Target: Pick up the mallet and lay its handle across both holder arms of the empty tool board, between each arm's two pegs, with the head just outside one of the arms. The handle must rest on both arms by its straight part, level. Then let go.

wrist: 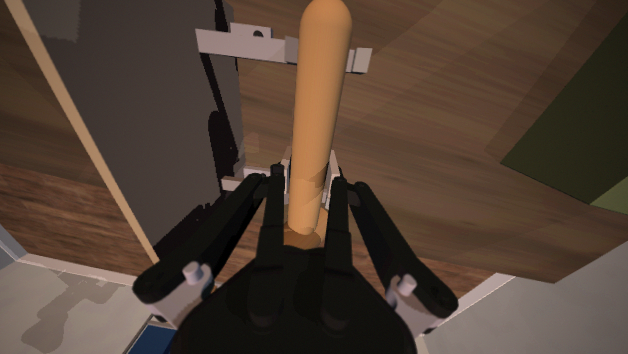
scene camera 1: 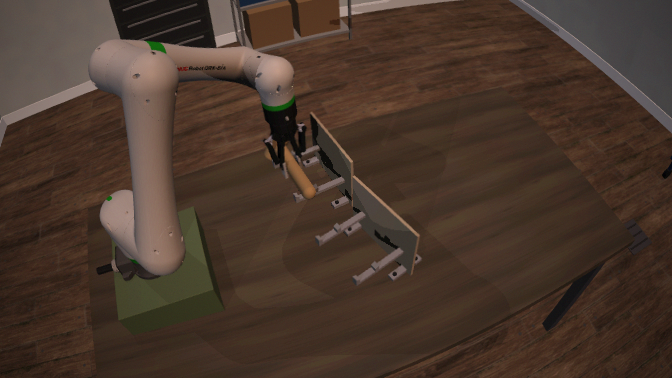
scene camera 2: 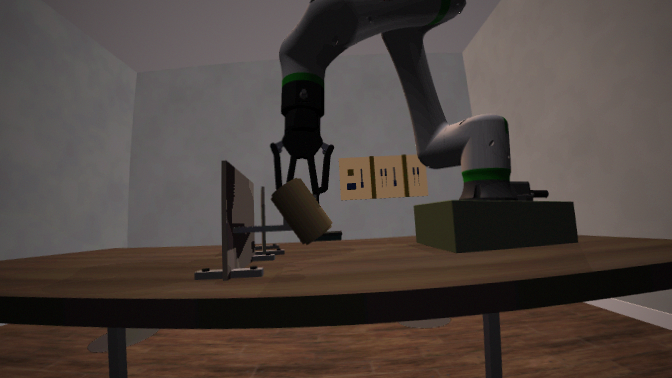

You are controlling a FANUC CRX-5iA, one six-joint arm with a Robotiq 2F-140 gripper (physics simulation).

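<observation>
The wooden mallet (scene camera 1: pixel 300 179) (scene camera 2: pixel 301 211) (wrist: pixel 320 100) lies over the two arms of the farther board (scene camera 1: pixel 331 147) (scene camera 2: pixel 237 215) in scene camera 1. Its handle crosses one arm (scene camera 1: pixel 331 186) (wrist: pixel 250 47) near the rounded end. Its tilted head is at the other end, nearest scene camera 2. My gripper (scene camera 1: pixel 292 164) (scene camera 2: pixel 301 205) (wrist: pixel 309 157) is shut on the handle near the head, a finger pad on each side. The empty tool board (scene camera 1: pixel 386 212) stands beside the mallet's board. Its two pegged arms (scene camera 1: pixel 340 228) (scene camera 1: pixel 378 266) carry nothing. Contact at the arm near the head is hidden.
The robot stands on a green block (scene camera 1: pixel 170 295) (scene camera 2: pixel 520 227) on the table (scene camera 1: pixel 280 335) (scene camera 2: pixel 400 280). Feet (scene camera 1: pixel 398 272) (scene camera 2: pixel 245 272) stick out under the boards. A dark drawer cabinet (scene camera 1: pixel 162 22) and a shelf unit with brown boxes (scene camera 1: pixel 270 24) stand beyond the table.
</observation>
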